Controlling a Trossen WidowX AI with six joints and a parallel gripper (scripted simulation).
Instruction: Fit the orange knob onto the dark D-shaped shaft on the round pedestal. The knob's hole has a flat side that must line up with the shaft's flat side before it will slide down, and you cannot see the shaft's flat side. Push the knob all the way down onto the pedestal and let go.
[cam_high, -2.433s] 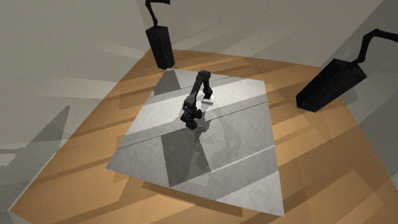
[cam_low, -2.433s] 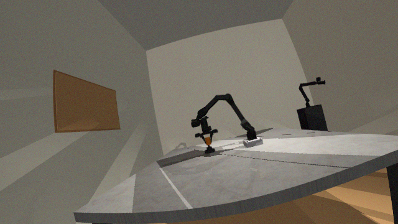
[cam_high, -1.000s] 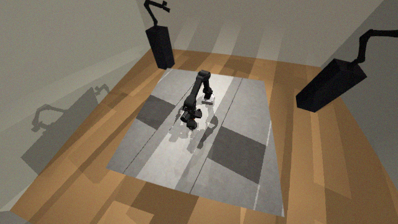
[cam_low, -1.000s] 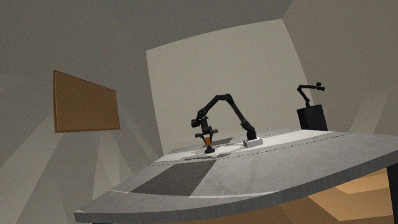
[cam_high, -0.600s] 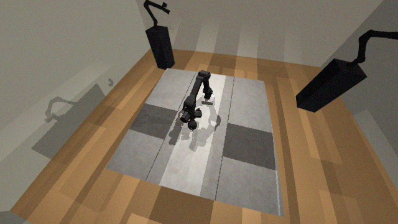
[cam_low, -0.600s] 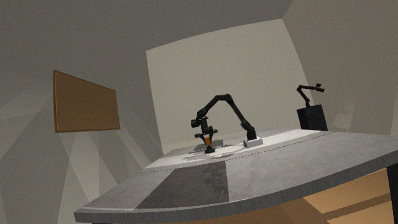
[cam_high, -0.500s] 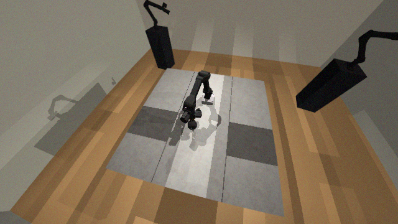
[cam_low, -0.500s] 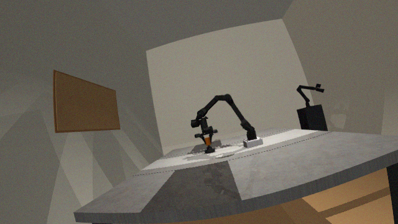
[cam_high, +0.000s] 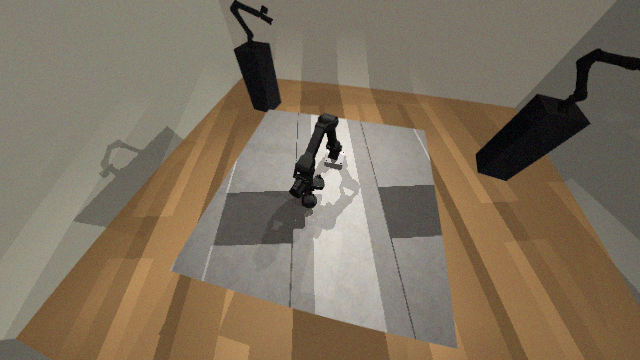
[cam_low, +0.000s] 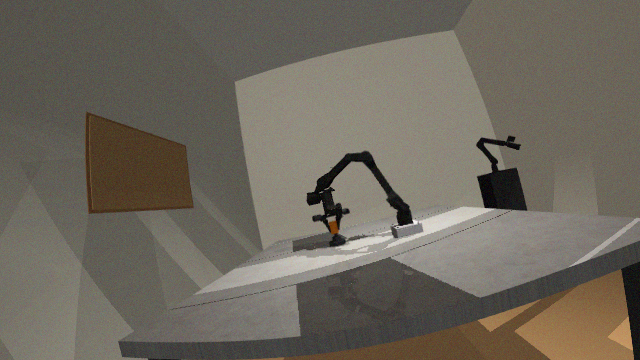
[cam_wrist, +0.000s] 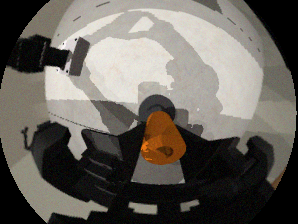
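Right now the orange knob is 2 cm above my gripper tip. From my gripper tip the other things lie so: dark round pedestal: 4 cm below.
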